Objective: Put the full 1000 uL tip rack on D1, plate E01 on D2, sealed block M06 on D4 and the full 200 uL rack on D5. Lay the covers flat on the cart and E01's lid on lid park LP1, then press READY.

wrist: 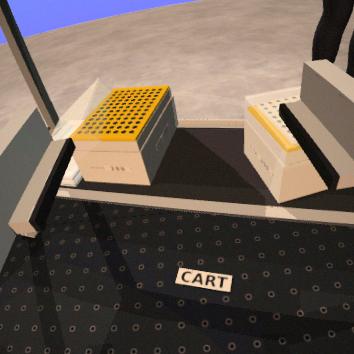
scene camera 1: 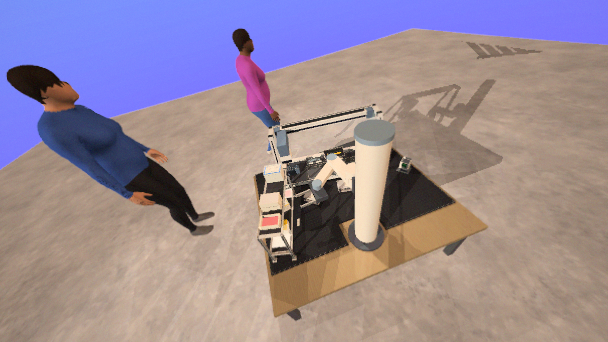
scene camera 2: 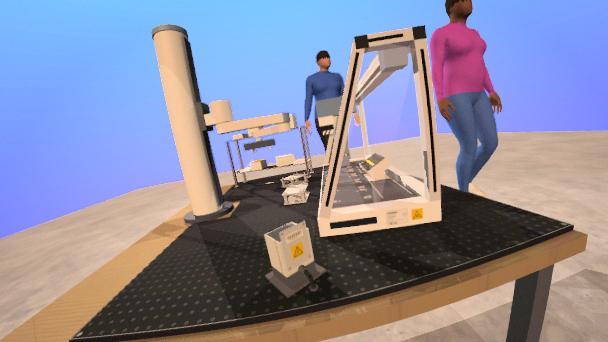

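Observation:
My gripper is open and empty above the table beside the cart. In the wrist view, a 200 rack with a bare yellow, holed top stands on the cart shelf at left. A clear cover-like piece stands tilted behind its left side. Another 200 rack, with white tips under a clear cover, stands at right, partly hidden by the right finger. Scene camera 1 shows a red-topped box, a pale box and a blue-edged box on the cart's upper level. Plate and block labels are unreadable.
A framed deck machine stands on the black table. Two low white stands are between it and the arm column. A small box with a warning sign stands near the table edge. Two people stand nearby.

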